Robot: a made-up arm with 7 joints. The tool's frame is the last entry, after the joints.
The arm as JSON. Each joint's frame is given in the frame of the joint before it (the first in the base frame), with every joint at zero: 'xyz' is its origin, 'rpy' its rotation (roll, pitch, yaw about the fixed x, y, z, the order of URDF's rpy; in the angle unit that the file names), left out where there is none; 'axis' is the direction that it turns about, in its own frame. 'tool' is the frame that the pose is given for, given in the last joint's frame.
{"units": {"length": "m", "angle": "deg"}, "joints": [
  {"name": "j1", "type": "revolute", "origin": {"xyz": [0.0, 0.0, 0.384]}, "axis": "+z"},
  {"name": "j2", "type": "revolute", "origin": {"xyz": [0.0, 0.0, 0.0]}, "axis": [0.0, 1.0, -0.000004]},
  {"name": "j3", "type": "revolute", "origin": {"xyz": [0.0, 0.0, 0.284]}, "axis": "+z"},
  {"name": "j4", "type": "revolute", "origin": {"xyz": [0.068, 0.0, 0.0]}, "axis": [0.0, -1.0, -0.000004]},
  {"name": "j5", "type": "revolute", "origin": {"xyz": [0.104, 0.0, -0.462]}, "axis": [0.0, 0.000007, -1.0]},
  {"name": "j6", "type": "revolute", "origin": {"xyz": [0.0, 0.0, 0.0]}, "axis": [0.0, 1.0, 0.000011]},
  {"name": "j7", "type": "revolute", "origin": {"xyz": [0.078, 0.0, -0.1]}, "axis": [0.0, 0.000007, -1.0]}
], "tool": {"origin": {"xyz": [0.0, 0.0, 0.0], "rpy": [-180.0, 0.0, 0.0]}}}
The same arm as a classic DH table. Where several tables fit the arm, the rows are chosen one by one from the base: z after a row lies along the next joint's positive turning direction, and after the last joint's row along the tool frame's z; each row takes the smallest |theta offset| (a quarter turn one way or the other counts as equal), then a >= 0, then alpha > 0; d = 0 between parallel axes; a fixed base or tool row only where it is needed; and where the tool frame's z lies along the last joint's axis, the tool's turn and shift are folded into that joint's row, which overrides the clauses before.
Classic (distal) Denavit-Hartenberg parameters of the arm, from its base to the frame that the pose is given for. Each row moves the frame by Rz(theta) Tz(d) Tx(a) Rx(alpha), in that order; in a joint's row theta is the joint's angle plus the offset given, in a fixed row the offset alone. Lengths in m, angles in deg.
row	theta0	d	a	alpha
j1	0	0.384	0	-90
j2	0	0	0	90
j3	0	0.284	0.068	90
j4	0	0	0.104	90
j5	0	0.462	0	90
j6	0	0	0.078	-90
j7	0	0.1	0	0

